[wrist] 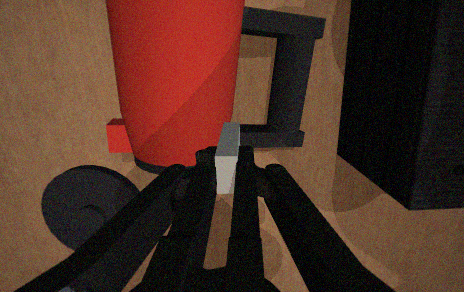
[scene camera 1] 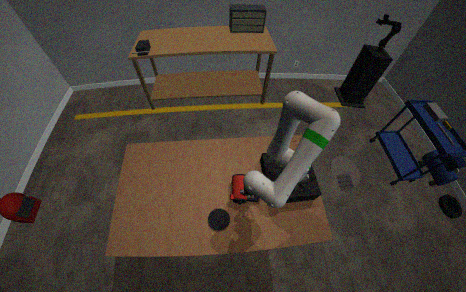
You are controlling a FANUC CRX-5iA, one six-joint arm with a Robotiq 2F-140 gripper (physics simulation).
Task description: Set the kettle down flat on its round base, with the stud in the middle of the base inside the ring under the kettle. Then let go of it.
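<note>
The red kettle (scene camera 1: 238, 187) (wrist: 175, 75) lies on its side on the tan mat. Its black handle (wrist: 289, 82) points toward the robot's black pedestal, and a dark-rimmed end faces the lower part of the wrist view. The round black base (scene camera 1: 219, 220) (wrist: 70, 197) lies flat on the mat, apart from the kettle and near that end. A faint round shape shows at its middle; the stud is too dark to make out. The ring under the kettle does not show. My gripper (wrist: 232, 137) is shut and empty, above the kettle's dark-rimmed end. In the scene view the arm mostly hides it.
The robot's black pedestal (scene camera 1: 309, 189) (wrist: 385, 100) stands close to the handle side on the mat (scene camera 1: 160, 185). A wooden workbench (scene camera 1: 200, 41) stands at the back, a blue cart (scene camera 1: 398, 150) at the right. A red object (scene camera 1: 11, 206) is at the left edge.
</note>
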